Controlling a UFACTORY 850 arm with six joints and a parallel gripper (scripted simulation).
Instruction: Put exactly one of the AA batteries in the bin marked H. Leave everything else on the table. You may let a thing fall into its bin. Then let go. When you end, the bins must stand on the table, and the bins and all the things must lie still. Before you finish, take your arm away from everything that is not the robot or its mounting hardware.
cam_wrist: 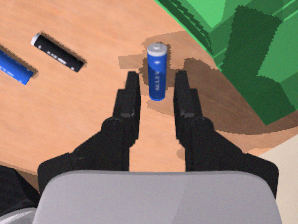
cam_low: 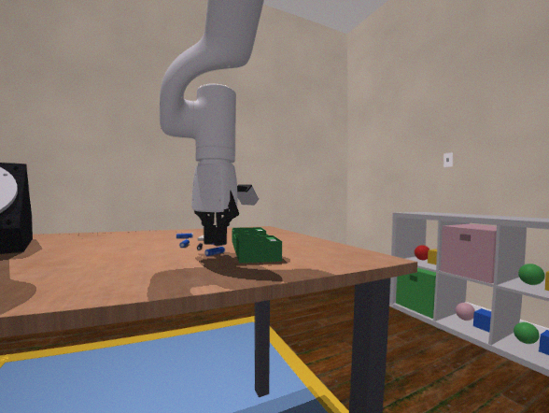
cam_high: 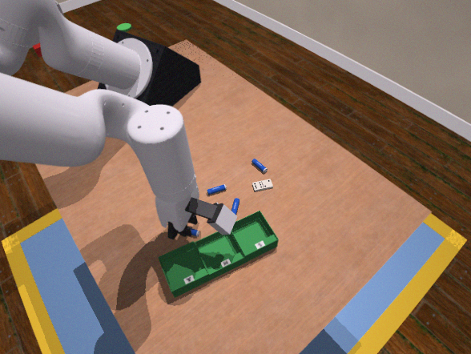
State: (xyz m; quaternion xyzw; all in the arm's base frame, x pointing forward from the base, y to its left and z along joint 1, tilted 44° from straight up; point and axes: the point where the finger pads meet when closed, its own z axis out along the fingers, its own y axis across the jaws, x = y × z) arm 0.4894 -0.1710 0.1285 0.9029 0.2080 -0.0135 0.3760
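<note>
The blue battery lies 30 mm below my hand. The rest, counted from my hand: green three-compartment bin (100 mm ahead, 20 mm below, 10 mm to the left); then white domino (220 mm to the left, 50 mm ahead, 40 mm below); then thin black battery (80 mm to the left, 40 mm below, 10 mm behind).
</note>
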